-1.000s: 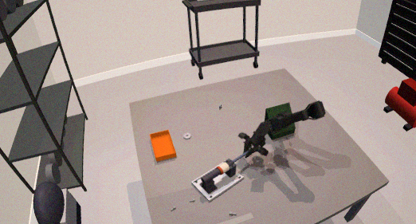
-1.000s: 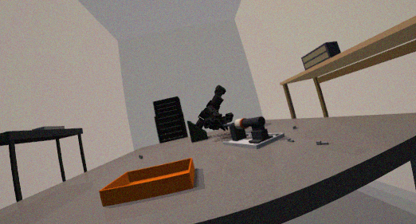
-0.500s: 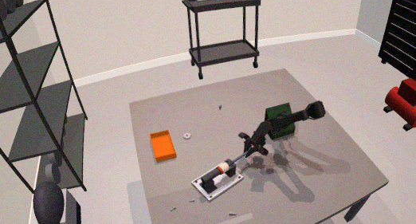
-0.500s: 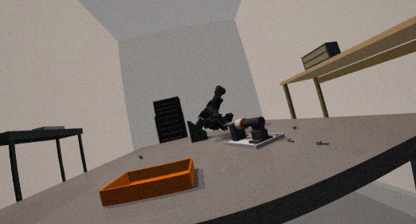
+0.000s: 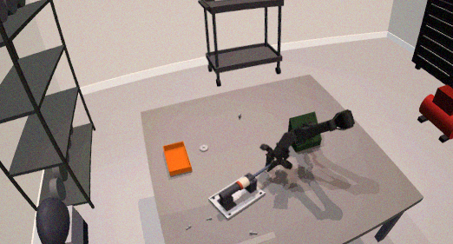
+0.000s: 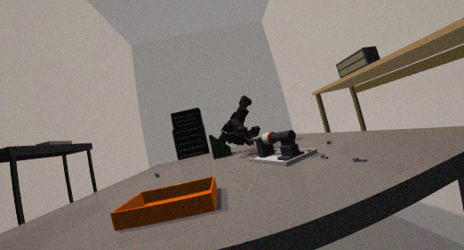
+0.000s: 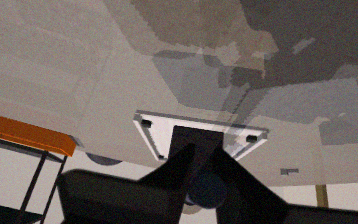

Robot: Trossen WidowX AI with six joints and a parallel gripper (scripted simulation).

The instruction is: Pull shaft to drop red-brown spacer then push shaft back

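The dark shaft is 60 mm ahead of my gripper tip, 20 mm to the left of it and 20 mm above it. The rest, counted from my gripper tip: cream spacer 140 mm ahead, 50 mm to the left, 20 mm above; red-brown spacer 160 mm ahead, 60 mm to the left, 20 mm above; orange tray 410 mm ahead, 270 mm to the right, 50 mm below.
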